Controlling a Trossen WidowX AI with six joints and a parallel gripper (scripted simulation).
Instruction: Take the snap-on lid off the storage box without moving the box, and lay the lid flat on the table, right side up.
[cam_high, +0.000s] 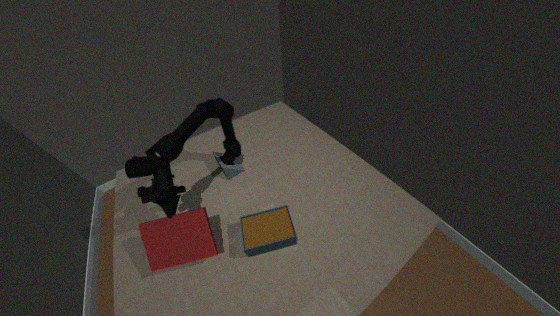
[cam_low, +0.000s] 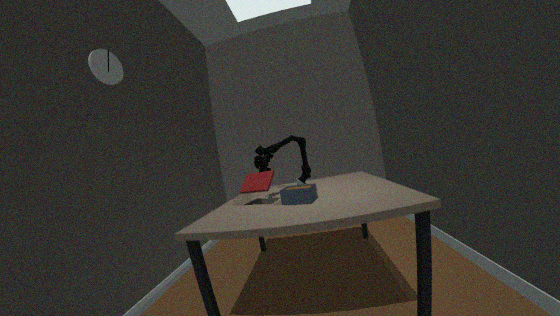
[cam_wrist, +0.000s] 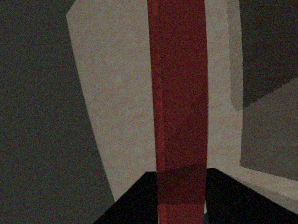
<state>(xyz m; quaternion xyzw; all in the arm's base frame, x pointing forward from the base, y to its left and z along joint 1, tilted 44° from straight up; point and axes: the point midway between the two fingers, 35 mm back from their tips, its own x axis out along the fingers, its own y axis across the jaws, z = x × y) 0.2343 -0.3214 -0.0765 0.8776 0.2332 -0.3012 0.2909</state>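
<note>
My gripper tip is now 60 mm short of the lid, 50 mm above it and 20 mm to the left of it. Also, from my gripper tip: blue storage box (260 mm to the left, 180 mm ahead, 160 mm below).
</note>
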